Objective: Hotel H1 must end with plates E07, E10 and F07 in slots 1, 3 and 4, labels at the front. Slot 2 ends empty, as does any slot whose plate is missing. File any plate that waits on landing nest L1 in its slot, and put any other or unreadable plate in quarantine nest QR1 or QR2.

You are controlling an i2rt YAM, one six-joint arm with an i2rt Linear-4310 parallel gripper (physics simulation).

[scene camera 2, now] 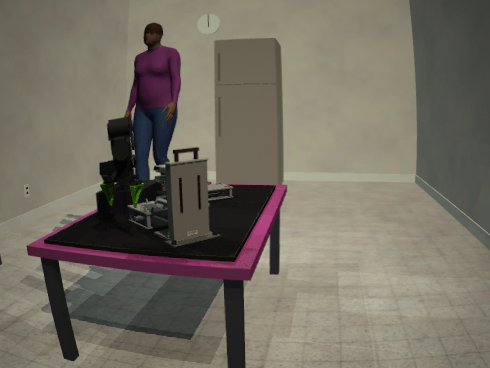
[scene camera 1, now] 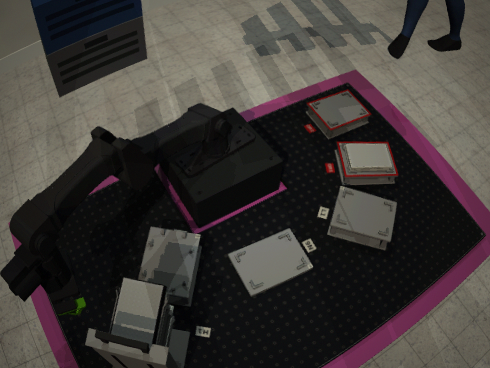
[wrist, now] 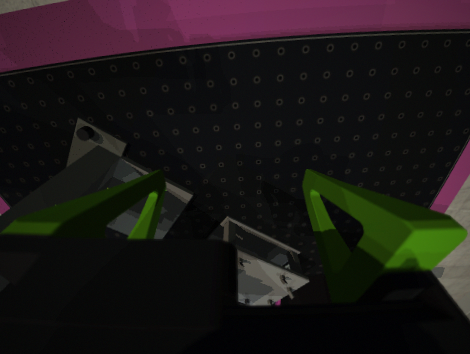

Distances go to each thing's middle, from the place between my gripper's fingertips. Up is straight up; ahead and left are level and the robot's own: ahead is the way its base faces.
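Nest N6 (scene camera 1: 274,260) is 15 cm ahead of my hand, 46 cm to the left of my hand and 11 cm below it. As for the upright panel (scene camera 2: 192,218), my hand is 21 cm short of it, 5 cm to the right of it and 1 cm below it. Going by their middles, of the things named here the upright panel is the nearest to my hand.
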